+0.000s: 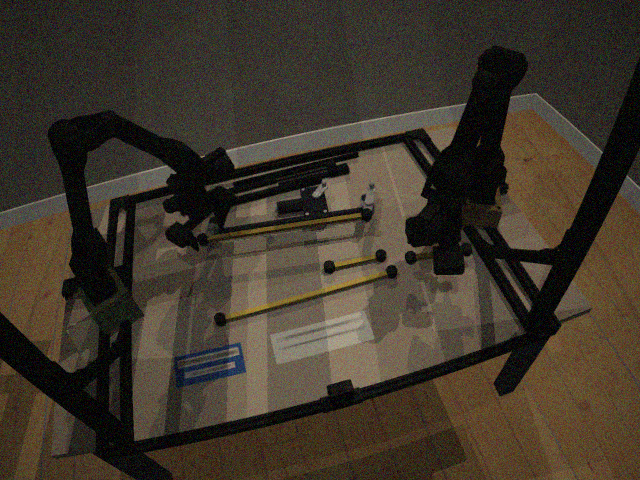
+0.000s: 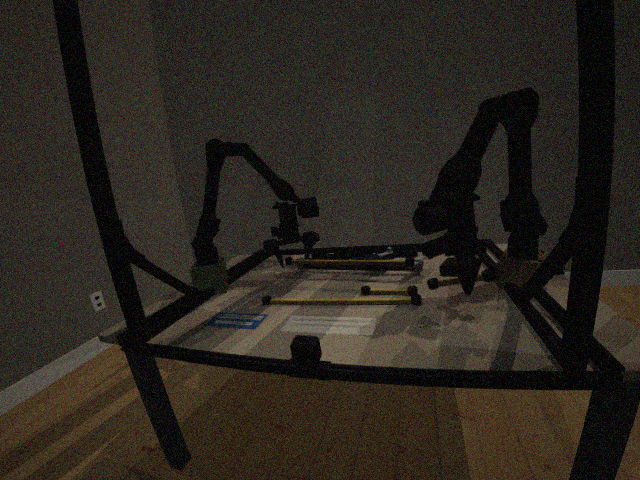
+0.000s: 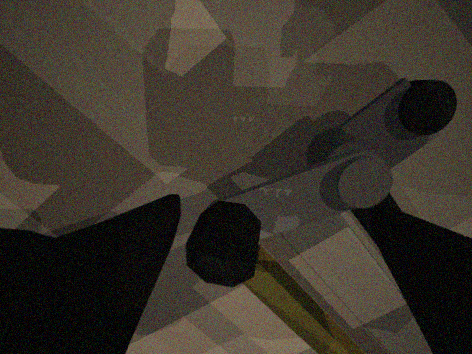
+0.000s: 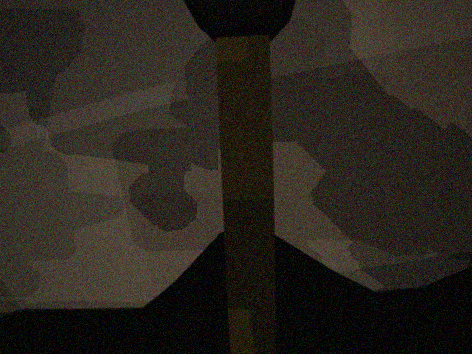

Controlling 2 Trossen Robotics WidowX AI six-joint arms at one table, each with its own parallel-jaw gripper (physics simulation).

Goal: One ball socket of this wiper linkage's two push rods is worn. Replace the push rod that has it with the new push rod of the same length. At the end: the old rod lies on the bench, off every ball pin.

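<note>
The linkage stands at the back, with a black bracket (image 1: 304,204) and two pale ball pins (image 1: 319,190) (image 1: 369,195). A long yellow push rod (image 1: 285,226) (image 2: 351,262) is mounted on it. My left gripper (image 1: 191,235) (image 2: 285,254) (image 3: 276,209) is open, with that rod's left socket (image 1: 203,238) (image 3: 223,242) between its fingers. My right gripper (image 1: 447,259) (image 2: 463,276) (image 4: 243,242) is shut on a short yellow rod (image 1: 425,255) (image 2: 449,282) (image 4: 245,140), low over the bench at the right. A short rod (image 1: 354,261) (image 2: 389,290) and a long rod (image 1: 304,296) (image 2: 339,300) lie loose mid-bench.
A blue label (image 1: 210,364) (image 2: 236,320) and a white label (image 1: 323,337) (image 2: 328,325) lie near the front. A black frame (image 1: 223,426) rims the bench, with a small block (image 1: 341,390) (image 2: 306,349) on its front rail. Dark bars (image 1: 294,173) run along the back.
</note>
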